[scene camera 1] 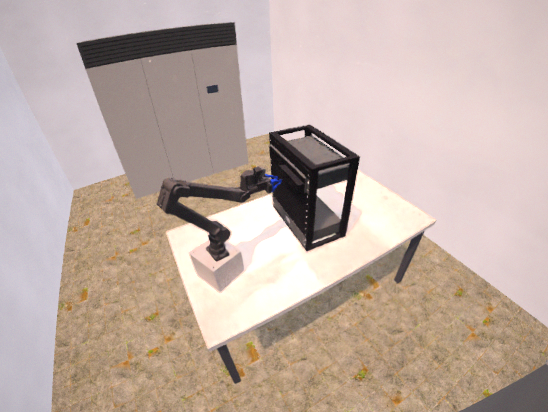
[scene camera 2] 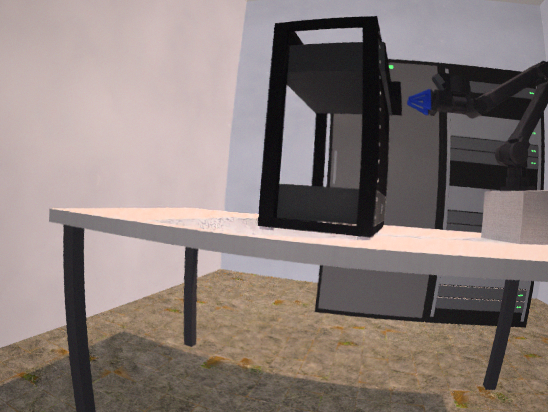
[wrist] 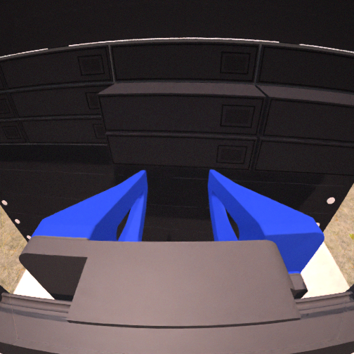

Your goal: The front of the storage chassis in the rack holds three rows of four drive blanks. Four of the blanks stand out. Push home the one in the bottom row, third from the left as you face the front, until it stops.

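Seen in the pictures: gripper, fingertip midpoint: (scene camera 1: 279, 179) (scene camera 2: 407, 100); arm's base at its link origin: (scene camera 1: 217, 252) (scene camera 2: 517, 190).
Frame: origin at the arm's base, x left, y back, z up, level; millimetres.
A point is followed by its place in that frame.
The storage chassis (scene camera 1: 314, 151) @(z 340, x 3, y -714 mm) (scene camera 2: 326, 61) @(z 281, x 215, y -733 mm) sits high in the black rack (scene camera 1: 311, 215) @(z 113, x -208, y -486 mm) (scene camera 2: 369, 150) @(z 32, x 277, y -622 mm). In the wrist view, the bottom-row third blank (wrist: 175, 150) stands out, directly below the middle-row third blank (wrist: 170, 114), which stands out too. The middle-row fourth blank (wrist: 310, 119) and bottom-row fourth blank (wrist: 305, 157) also stand out, to the right. Blanks in the left columns sit further back. My gripper (scene camera 1: 280, 181) @(z 262, x 5, y -448 mm) (scene camera 2: 409, 102) @(z 262, x 5, y -448 mm) (wrist: 177, 178) is open and empty, its blue fingers partly apart. It points at the rack front, with a gap to the protruding blanks in the scene camera 2 view. In the wrist view the fingertips appear just below the bottom row.
The rack stands on the white table (scene camera 1: 270, 295) @(z -180, x -294, y -114 mm) (scene camera 2: 200, 237) @(z -195, x 369, y -983 mm). The arm's base block (scene camera 1: 218, 267) @(z 5, x -97, y 51 mm) (scene camera 2: 510, 215) @(z -91, x 78, y -77 mm) stands on the table in front of the rack. The top-row third blank (wrist: 175, 62) sits back above the protruding ones. Cabinets (scene camera 1: 165, 110) (scene camera 2: 412, 150) stand beyond the table.
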